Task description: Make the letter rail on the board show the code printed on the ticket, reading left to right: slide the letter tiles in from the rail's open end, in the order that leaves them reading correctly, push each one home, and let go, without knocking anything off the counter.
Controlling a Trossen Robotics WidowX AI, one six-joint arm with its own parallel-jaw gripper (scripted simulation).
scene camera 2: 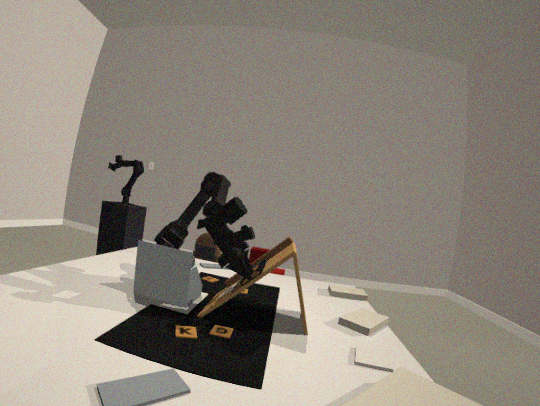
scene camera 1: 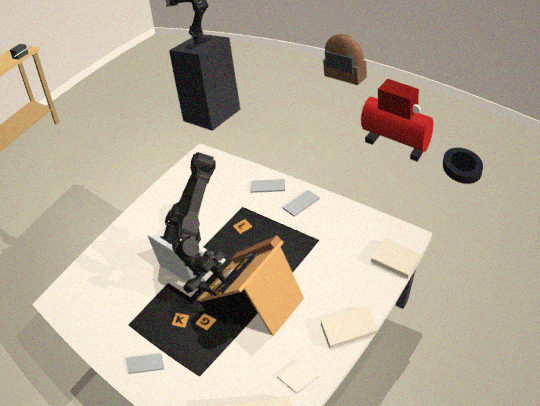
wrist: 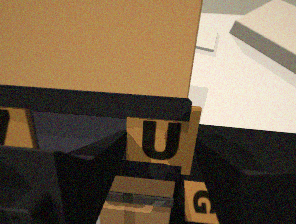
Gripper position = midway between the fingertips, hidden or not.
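Note:
Carrying an u tile (wrist: 170,142), the gripper (scene camera 2: 251,276) is visible in scene camera 1 as well, where the robot's gripper (scene camera 1: 221,289) can be seen, and in the wrist view there is again the gripper (wrist: 160,138). A slanted wooden board (scene camera 2: 272,259) is part of the scene too, and the wrist view also has the board (wrist: 81,76).

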